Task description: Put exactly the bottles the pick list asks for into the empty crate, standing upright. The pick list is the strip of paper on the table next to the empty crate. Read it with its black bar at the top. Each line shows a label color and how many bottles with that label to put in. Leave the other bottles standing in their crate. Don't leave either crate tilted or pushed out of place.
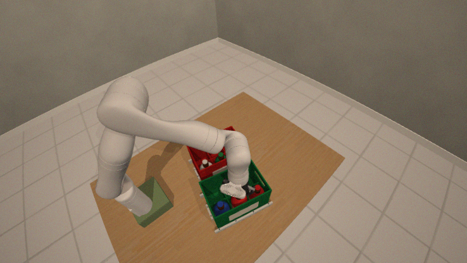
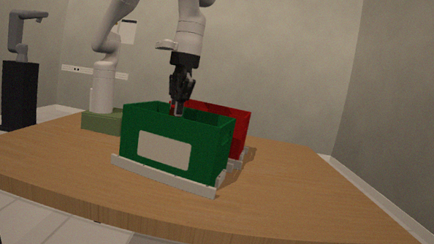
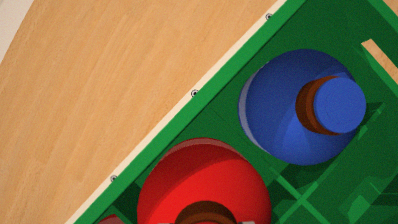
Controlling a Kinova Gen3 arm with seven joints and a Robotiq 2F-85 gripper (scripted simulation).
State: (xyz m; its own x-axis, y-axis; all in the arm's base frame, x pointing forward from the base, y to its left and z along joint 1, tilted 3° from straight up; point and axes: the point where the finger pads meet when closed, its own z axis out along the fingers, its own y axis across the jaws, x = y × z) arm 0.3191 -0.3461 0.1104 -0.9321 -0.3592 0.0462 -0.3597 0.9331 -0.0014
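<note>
My gripper is now 70 mm above the red-label bottle. Also, from my hand: green crate (110 mm below, 40 mm to the left, 20 mm ahead); red-labelled bottle (100 mm below, 80 mm ahead, 40 mm to the right); blue-label bottle (100 mm below, 80 mm behind, 40 mm to the left).
</note>
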